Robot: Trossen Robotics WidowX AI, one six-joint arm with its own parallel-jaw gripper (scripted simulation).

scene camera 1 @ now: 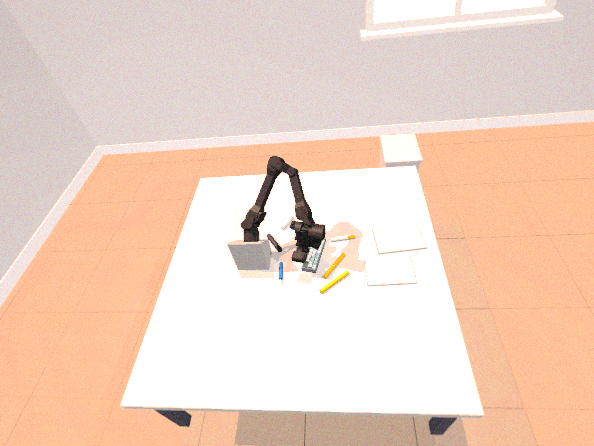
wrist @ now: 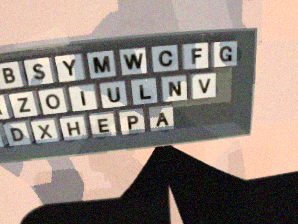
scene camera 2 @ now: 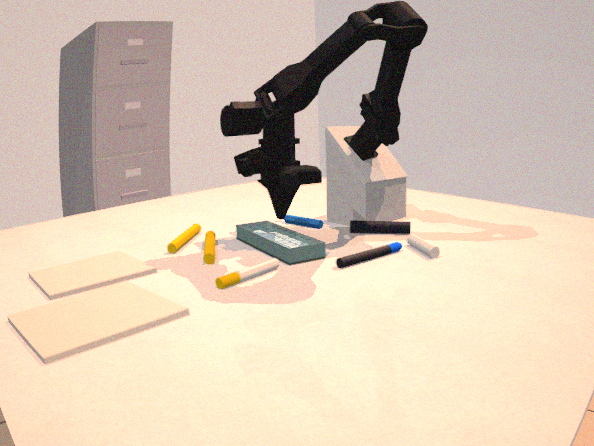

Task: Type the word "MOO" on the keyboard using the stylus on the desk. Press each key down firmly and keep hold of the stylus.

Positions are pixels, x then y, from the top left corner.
Labels:
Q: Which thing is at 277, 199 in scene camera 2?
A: My gripper.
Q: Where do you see a black rod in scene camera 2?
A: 368, 227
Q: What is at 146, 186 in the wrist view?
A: My gripper.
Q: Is my gripper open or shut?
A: Shut.

